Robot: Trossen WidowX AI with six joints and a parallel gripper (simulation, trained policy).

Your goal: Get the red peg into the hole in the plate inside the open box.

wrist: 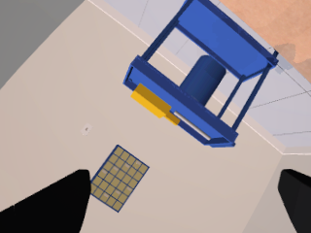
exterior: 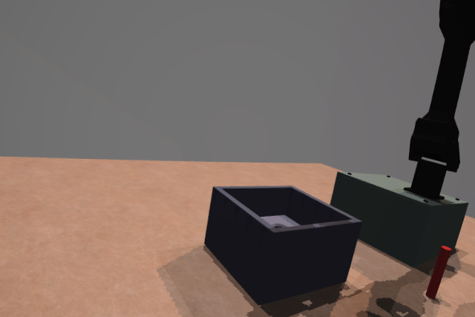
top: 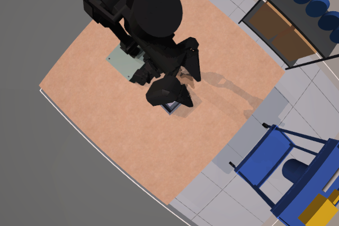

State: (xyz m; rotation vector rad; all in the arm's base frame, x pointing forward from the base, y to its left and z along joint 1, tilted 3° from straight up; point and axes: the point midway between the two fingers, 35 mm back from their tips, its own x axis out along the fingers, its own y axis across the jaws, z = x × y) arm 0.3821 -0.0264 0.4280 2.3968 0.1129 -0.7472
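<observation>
My gripper tip is 210 mm past the red peg, 140 mm to the right of it and 500 mm above it. Also, from my gripper tip: dark box (50 mm behind, 40 mm to the right, 520 mm below); pale plate (50 mm behind, 40 mm to the right, 500 mm below).
</observation>
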